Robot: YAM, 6 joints.
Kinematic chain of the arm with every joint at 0, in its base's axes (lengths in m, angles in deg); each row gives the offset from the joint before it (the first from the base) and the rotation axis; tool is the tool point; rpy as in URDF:
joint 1: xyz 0 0 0.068 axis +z
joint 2: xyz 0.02 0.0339 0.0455 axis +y
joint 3: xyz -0.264 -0.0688 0 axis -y
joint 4: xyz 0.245 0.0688 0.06 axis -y
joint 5: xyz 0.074 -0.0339 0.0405 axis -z
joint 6: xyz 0.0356 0 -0.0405 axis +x
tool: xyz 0 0 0 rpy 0 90 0
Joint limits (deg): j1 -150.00..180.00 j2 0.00..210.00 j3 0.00..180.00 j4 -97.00..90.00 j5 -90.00..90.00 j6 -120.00..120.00
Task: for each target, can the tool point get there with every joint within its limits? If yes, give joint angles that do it. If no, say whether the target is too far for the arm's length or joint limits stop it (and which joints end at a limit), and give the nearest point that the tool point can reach.
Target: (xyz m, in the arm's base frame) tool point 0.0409 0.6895 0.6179
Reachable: no: too far | nearest point 0.0308 0.5193 0.4897 | short by 0.213 m
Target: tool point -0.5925 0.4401 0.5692
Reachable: no: too far | nearest point -0.4403 0.3270 0.4488 | short by 0.225 m
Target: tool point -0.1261 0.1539 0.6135
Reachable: yes | joints 122.82 81.58 100.83 68.06 -39.34 5.39
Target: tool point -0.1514 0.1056 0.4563
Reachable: yes | joints 150.66 70.94 100.73 -79.99 30.14 -31.32
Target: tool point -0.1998 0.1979 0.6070
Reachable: yes | joints -51.57 53.45 144.56 62.91 70.43 -16.81
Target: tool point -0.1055 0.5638 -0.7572
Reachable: no: too far | nearest point -0.0725 0.3876 -0.3497 | short by 0.445 m
